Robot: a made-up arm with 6 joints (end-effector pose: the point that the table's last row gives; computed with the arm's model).
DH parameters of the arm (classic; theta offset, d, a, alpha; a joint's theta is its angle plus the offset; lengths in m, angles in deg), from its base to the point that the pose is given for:
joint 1: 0 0.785 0.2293 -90
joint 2: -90 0 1.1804 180
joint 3: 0 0 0.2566 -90
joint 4: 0 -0.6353 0 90
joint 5: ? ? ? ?
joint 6: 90 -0.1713 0 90
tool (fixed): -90 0 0 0
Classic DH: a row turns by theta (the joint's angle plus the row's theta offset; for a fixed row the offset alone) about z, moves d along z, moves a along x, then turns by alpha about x.
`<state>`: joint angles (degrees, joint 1 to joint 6).
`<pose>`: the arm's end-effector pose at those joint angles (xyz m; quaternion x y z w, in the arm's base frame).
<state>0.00 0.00 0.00 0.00 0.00 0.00</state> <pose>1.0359 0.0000 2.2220 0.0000 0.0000 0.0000 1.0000</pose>
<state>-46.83 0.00 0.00 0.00 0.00 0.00</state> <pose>0.7087 -0.7555 2.2220 0.0000 0.0000 -0.3974 0.9177</pose>
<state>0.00 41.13 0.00 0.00 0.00 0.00</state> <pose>1.7821 0.0000 1.3368 0.0000 0.3513 0.0000 0.9363</pose>
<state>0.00 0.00 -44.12 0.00 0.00 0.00</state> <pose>0.9870 0.0000 1.5881 0.0000 0.3756 0.0000 0.9268</pose>
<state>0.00 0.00 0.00 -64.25 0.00 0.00</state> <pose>1.0359 0.0000 2.2220 0.5318 0.0000 0.0000 0.8469</pose>
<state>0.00 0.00 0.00 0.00 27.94 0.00</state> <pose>1.0159 0.0000 2.3023 0.0000 -0.2414 0.0000 0.9704</pose>
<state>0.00 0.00 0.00 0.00 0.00 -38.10</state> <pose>1.0359 0.0000 2.2220 0.3264 0.0000 0.0000 0.9452</pose>
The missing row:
joint 5: 0 0 0 -90
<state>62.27 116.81 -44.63 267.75 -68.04 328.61</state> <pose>0.1868 0.6966 -0.2192 -0.1003 -0.6028 0.7916 0.0043</pose>
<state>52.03 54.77 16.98 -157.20 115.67 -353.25</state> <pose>1.0974 1.3088 1.2124 0.2235 0.0336 -0.7894 0.5708</pose>
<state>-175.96 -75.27 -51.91 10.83 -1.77 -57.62</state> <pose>0.2708 0.0201 1.6357 -0.1594 -0.3964 -0.8982 0.1036</pose>
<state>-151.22 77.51 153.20 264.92 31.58 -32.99</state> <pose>-1.2122 -0.5639 1.8587 -0.2375 -0.8551 -0.0793 0.4539</pose>
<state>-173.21 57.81 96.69 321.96 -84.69 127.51</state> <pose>-1.6344 -0.3004 1.9177 -0.1369 0.7061 -0.4953 0.4872</pose>
